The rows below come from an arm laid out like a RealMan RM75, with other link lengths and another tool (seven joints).
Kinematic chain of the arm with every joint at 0, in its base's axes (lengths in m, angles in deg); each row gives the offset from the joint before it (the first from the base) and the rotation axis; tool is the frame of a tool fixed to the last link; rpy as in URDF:
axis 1: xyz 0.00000 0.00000 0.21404 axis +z
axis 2: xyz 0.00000 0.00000 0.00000 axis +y
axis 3: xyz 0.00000 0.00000 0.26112 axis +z
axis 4: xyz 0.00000 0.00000 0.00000 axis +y
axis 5: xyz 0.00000 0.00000 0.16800 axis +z
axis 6: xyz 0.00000 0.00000 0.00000 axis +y
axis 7: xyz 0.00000 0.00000 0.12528 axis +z
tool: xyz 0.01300 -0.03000 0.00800 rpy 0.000 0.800 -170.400
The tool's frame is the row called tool.
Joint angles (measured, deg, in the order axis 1, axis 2, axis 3, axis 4, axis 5, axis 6, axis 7), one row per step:
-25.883 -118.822 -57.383 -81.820 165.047 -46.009 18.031
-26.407 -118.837 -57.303 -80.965 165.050 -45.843 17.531
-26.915 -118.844 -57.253 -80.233 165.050 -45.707 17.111
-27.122 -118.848 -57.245 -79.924 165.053 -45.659 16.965
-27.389 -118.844 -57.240 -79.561 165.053 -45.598 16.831
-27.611 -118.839 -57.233 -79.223 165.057 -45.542 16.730
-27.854 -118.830 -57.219 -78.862 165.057 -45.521 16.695
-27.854 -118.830 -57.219 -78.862 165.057 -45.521 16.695
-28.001 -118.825 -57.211 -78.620 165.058 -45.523 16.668
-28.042 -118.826 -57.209 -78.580 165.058 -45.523 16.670
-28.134 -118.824 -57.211 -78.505 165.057 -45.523 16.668
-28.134 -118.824 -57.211 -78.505 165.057 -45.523 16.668
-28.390 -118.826 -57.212 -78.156 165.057 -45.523 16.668
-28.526 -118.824 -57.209 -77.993 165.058 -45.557 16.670
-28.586 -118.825 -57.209 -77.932 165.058 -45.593 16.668
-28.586 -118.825 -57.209 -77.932 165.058 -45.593 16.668
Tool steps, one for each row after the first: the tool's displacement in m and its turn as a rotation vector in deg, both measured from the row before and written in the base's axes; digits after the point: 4 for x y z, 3 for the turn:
-0.0010 0.0015 -0.0012 0.004 0.190 0.362
-0.0006 0.0015 -0.0009 0.021 0.170 0.258
-0.0003 0.0007 -0.0003 0.011 0.092 0.101
-0.0002 0.0009 -0.0003 0.012 0.130 0.067
-0.0004 0.0007 -0.0003 0.006 0.139 0.067
-0.0004 0.0008 -0.0004 -0.029 0.220 0.031
0.0000 0.0000 0.0000 0.000 0.000 0.000
-0.0004 0.0005 -0.0002 -0.022 0.157 0.049
0.0000 0.0001 -0.0001 -0.007 0.028 -0.014
0.0001 0.0003 -0.0001 -0.005 0.049 -0.034
0.0000 0.0000 0.0000 0.000 0.000 0.000
-0.0003 0.0008 -0.0004 -0.035 0.231 0.002
-0.0001 0.0004 -0.0002 -0.028 0.138 0.001
0.0000 0.0001 -0.0001 -0.017 0.065 0.009
0.0000 0.0000 0.0000 0.000 0.000 0.000

